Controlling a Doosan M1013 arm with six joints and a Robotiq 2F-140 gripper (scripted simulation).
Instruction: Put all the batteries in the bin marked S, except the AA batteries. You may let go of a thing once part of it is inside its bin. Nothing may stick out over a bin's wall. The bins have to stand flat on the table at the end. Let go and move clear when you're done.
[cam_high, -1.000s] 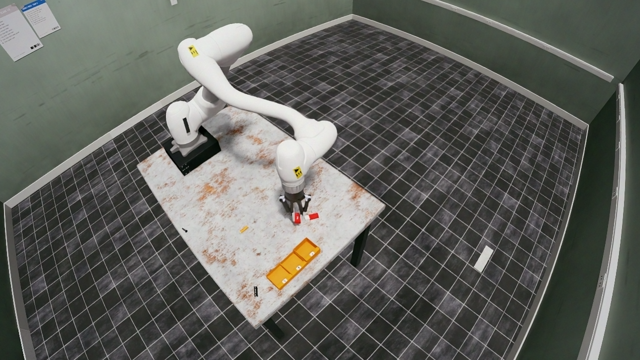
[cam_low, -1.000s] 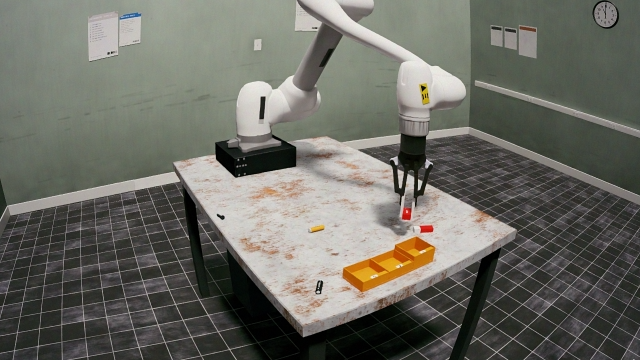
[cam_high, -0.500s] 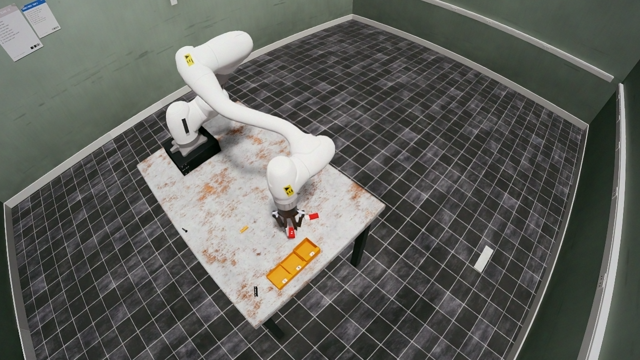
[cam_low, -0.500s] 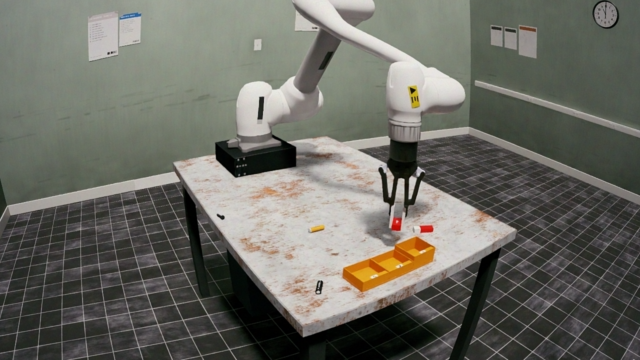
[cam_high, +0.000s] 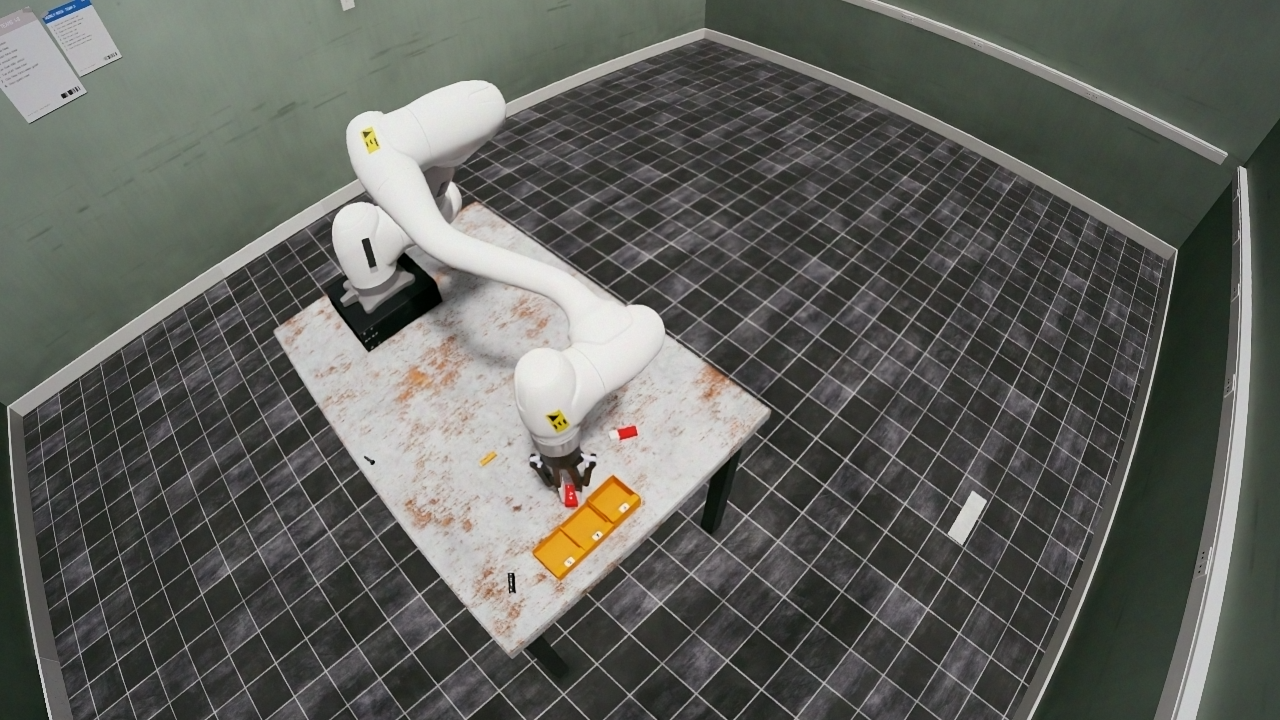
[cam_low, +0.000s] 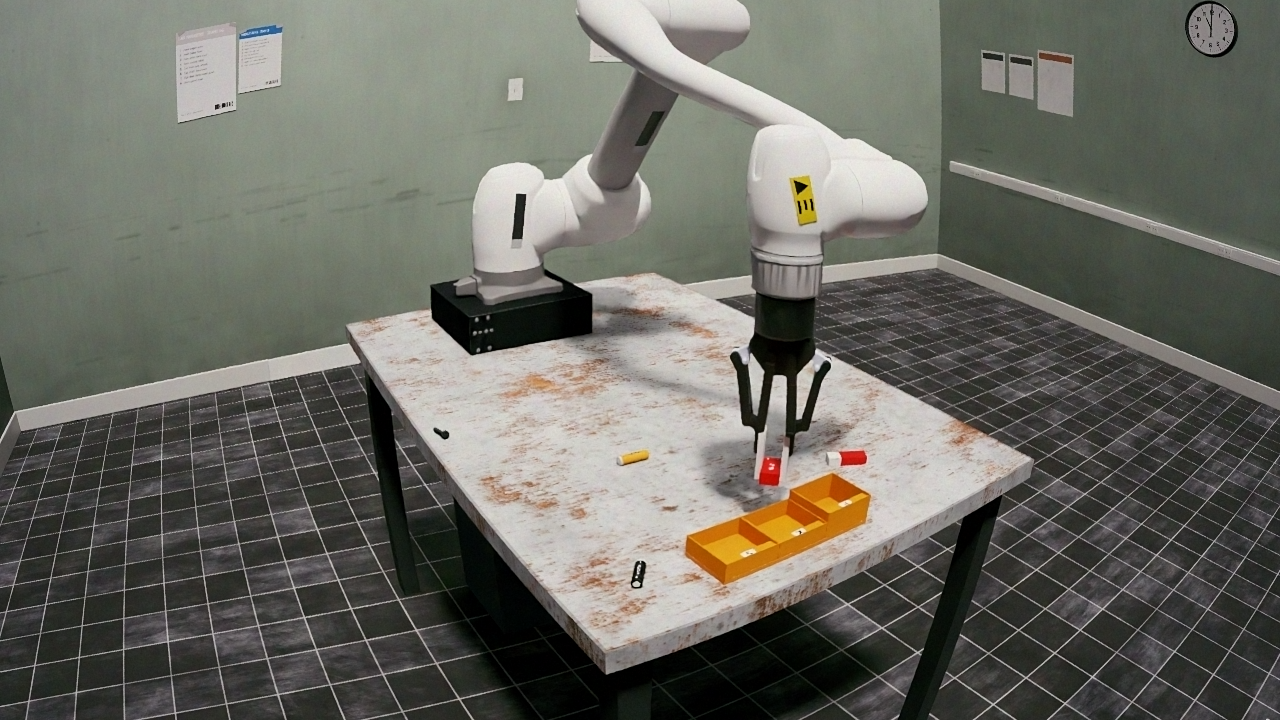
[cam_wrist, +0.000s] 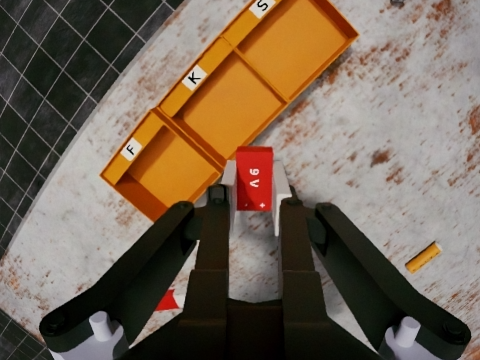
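Right now the joined orange bins is 6 cm ahead of my hand, 2 cm to the right of it and 8 cm below it. From my hand the other things lie so: red cylinder: 6 cm behind, 21 cm to the left, 9 cm below; then red block battery: 1 cm behind, 1 cm to the left, 3 cm below; then black battery: 3 cm ahead, 22 cm to the right, 9 cm below.
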